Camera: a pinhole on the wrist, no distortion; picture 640 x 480 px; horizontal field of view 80.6 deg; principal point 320.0 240.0 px. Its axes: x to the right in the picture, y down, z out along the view. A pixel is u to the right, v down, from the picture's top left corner.
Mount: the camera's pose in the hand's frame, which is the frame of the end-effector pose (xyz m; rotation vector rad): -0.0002 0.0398 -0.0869 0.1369 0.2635 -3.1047
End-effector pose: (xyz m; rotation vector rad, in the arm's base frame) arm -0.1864 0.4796 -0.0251 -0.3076 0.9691 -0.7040
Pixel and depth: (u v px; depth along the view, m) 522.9 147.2 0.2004
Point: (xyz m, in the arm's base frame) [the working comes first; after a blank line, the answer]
In the camera's frame: 0.1078 -0.0493 0.2004

-0.1209 0.5960 0.0872
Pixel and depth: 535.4 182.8 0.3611
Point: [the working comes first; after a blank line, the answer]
In the camera's frame: 0.2061 -0.0547 0.3611

-0.0465 0.6439 0.2537
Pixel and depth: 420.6 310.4 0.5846
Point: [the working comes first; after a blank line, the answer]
In the camera's frame: 0.1559 0.1091 0.5846

0.0503 0.4601 0.4439
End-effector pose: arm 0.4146 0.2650 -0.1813 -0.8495 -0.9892 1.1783
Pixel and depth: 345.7 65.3 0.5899
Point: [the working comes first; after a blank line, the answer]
In the camera's frame: 0.0402 -0.2731 0.5899

-0.1654 0.2224 -0.2047
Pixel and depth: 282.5 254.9 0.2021
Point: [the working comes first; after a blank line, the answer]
In the camera's frame: -0.0201 0.0080 0.2021

0.3105 0.2704 -0.1401
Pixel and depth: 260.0 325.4 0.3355
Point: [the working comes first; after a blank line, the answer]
In the camera's frame: -0.0533 0.0759 0.3355

0.2277 0.2802 -0.0114
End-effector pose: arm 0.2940 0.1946 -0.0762 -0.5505 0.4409 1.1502
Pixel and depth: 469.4 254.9 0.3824
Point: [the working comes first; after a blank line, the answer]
In the camera's frame: 0.1514 0.0151 0.3824

0.2822 0.2162 0.2539
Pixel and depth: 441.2 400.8 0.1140
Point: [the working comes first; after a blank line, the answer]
In the camera's frame: 0.0366 0.0486 0.1140

0.3051 0.1618 -0.0339
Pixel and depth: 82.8 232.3 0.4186
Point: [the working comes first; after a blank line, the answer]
In the camera's frame: -0.2631 -0.0085 0.4186

0.4069 0.5681 0.0685
